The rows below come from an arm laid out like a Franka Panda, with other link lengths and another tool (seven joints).
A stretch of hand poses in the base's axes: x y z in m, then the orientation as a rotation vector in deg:
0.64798 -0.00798 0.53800 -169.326 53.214 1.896
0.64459 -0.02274 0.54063 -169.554 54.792 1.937
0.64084 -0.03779 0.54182 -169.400 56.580 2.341
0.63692 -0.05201 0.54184 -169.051 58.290 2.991
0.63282 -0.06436 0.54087 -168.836 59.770 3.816
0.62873 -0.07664 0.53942 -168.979 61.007 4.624
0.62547 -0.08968 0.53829 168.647 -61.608 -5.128
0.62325 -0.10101 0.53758 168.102 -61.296 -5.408
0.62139 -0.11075 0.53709 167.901 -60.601 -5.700
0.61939 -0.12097 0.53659 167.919 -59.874 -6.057
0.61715 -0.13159 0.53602 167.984 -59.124 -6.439
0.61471 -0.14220 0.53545 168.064 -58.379 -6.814
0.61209 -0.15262 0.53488 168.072 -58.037 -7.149
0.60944 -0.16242 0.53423 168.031 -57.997 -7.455
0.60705 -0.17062 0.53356 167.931 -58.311 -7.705
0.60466 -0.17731 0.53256 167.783 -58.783 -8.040
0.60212 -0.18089 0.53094 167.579 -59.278 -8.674
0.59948 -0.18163 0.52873 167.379 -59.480 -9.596
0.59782 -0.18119 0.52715 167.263 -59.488 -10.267
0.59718 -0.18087 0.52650 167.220 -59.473 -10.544
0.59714 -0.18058 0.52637 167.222 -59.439 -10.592
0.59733 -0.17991 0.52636 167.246 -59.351 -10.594
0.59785 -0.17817 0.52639 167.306 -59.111 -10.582
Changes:
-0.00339 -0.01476 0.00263 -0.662 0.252 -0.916
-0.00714 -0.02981 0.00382 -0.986 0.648 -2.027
-0.01106 -0.04403 0.00384 -1.083 1.139 -3.126
-0.01516 -0.05638 0.00287 -1.216 1.752 -4.050
-0.01925 -0.06866 0.00142 -1.609 2.425 -4.746
-0.02251 -0.08170 0.00029 -2.148 2.943 -5.164
-0.02473 -0.09303 -0.00042 -2.673 3.306 -5.086
-0.02659 -0.10277 -0.00091 -3.011 3.609 -4.702
-0.02859 -0.11299 -0.00141 -3.146 3.886 -4.251
-0.03083 -0.12361 -0.00198 -3.237 4.165 -3.775
-0.03327 -0.13422 -0.00255 -3.311 4.434 -3.299
-0.03589 -0.14464 -0.00312 -3.332 4.665 -3.083
-0.03854 -0.15444 -0.00377 -3.310 4.865 -3.062
-0.04093 -0.16264 -0.00444 -3.244 5.018 -3.271
-0.04332 -0.16933 -0.00544 -3.152 5.222 -3.585
-0.04586 -0.17291 -0.00706 -3.028 5.620 -3.920
-0.04850 -0.17365 -0.00927 -2.920 6.215 -4.071
-0.05016 -0.17321 -0.01085 -2.855 6.652 -4.090
-0.05080 -0.17289 -0.01150 -2.829 6.832 -4.085
-0.05084 -0.17260 -0.01163 -2.826 6.864 -4.063
-0.05065 -0.17193 -0.01164 -2.831 6.866 -4.005
-0.05013 -0.17019 -0.01161 -2.856 6.862 -3.846

